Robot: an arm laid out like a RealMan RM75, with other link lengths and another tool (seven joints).
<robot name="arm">
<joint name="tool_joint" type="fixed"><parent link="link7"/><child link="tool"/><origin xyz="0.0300 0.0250 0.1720" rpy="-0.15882 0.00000 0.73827"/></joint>
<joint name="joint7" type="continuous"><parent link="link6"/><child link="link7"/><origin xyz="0.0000 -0.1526 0.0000" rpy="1.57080 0.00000 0.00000"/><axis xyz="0 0 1"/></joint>
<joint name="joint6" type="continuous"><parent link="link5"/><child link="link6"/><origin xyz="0.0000 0.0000 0.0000" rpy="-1.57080 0.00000 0.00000"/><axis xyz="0 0 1"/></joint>
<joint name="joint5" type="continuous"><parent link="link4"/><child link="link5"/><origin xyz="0.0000 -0.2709 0.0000" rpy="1.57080 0.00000 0.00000"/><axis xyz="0 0 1"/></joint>
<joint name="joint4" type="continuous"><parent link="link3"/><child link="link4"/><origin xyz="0.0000 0.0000 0.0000" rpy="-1.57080 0.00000 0.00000"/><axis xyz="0 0 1"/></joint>
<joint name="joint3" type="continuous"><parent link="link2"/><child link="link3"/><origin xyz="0.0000 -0.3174 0.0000" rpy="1.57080 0.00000 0.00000"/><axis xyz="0 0 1"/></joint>
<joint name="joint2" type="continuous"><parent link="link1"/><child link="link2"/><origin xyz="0.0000 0.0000 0.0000" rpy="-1.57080 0.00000 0.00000"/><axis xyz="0 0 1"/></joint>
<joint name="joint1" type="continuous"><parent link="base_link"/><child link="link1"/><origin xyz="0.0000 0.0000 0.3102" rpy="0.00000 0.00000 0.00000"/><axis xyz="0 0 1"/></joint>
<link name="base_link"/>
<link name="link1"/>
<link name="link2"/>
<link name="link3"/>
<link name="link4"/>
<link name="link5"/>
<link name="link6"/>
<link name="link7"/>
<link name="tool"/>
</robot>
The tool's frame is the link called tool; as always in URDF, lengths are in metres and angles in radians. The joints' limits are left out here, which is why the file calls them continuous.
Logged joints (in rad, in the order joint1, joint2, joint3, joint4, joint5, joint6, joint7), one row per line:
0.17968, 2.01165, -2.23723, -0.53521, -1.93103, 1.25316, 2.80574
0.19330, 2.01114, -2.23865, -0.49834, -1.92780, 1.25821, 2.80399
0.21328, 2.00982, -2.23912, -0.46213, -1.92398, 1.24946, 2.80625
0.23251, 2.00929, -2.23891, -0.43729, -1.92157, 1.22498, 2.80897
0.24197, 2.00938, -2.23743, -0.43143, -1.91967, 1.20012, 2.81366
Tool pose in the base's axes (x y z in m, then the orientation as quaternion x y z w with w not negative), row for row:
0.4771, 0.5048, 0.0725, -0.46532, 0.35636, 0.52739, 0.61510
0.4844, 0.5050, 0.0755, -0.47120, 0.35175, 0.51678, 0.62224
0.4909, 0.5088, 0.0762, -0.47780, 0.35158, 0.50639, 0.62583
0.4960, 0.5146, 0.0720, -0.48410, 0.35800, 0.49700, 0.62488
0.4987, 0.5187, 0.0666, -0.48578, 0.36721, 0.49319, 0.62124
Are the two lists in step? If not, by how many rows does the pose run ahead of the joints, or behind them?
They are in step.
